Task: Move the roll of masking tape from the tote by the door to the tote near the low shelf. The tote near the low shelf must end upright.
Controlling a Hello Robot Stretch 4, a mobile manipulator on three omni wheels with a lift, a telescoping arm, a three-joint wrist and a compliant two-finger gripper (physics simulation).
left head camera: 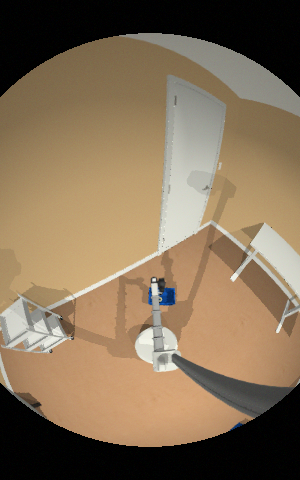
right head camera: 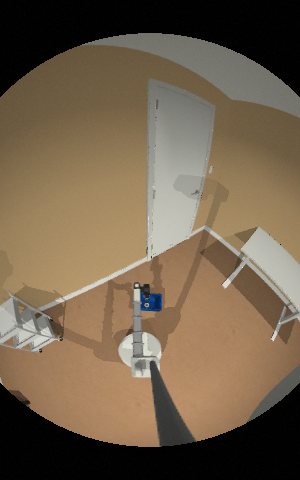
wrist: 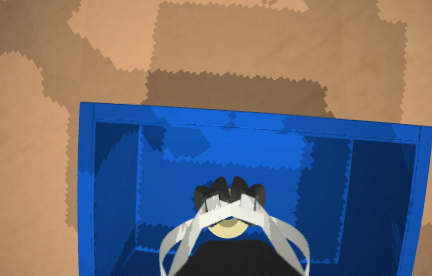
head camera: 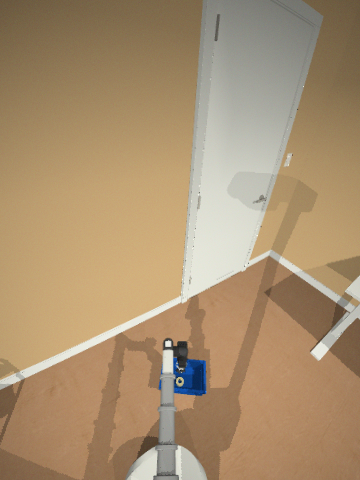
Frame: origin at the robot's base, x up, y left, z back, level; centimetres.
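Where they show: gripper, fingertip midpoint: (left head camera: 159,294) (right head camera: 146,299) (wrist: 229,192) (head camera: 180,371).
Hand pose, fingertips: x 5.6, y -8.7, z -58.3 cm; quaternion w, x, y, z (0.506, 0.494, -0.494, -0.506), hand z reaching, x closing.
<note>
After its pixels a point has its place.
The roll of masking tape (head camera: 180,385) {x 0.0, y -8.7, z -51.3 cm} (wrist: 228,233) {x 0.2, y -8.5, z -51.9 cm}, a pale yellow ring, lies in the blue tote by the door (head camera: 205,370) {x 9.3, y -25.4, z -57.5 cm} (left head camera: 174,296) {x 9.2, y -25.0, z -52.5 cm} (right head camera: 161,302) {x 9.3, y -24.3, z -52.8 cm} (wrist: 250,115) {x 9.3, y -10.5, z -65.3 cm}. This tote stands upright on the floor. My gripper (head camera: 180,371) {x 5.6, y -8.7, z -58.3 cm} (wrist: 229,192) {x 5.6, y -8.7, z -58.3 cm} points down over the tote with its fingertips together and nothing seen between them. In the wrist view the fingers and pale finger strips cover the upper part of the roll, which looks to be below them on the tote's bottom. A blue corner (left head camera: 238,426) at the lower right edge of the left head view may be the other tote.
The white door (head camera: 240,125) {x 144.7, y -40.3, z -138.2 cm} (left head camera: 192,145) {x 143.1, y -41.0, z -138.7 cm} (right head camera: 180,150) {x 141.8, y -44.1, z -140.6 cm} is beyond the tote. A white table (left head camera: 280,250) {x 69.3, y -161.6, z -60.2 cm} (right head camera: 275,255) {x 69.3, y -163.4, z -60.3 cm} stands at the right wall. A grey-white tiered cart (left head camera: 15,322) {x 63.5, y 125.8, z 3.1 cm} (right head camera: 7,316) {x 63.5, y 125.1, z -0.9 cm} stands at the left. My dark mast crosses the lower part of both side head views.
</note>
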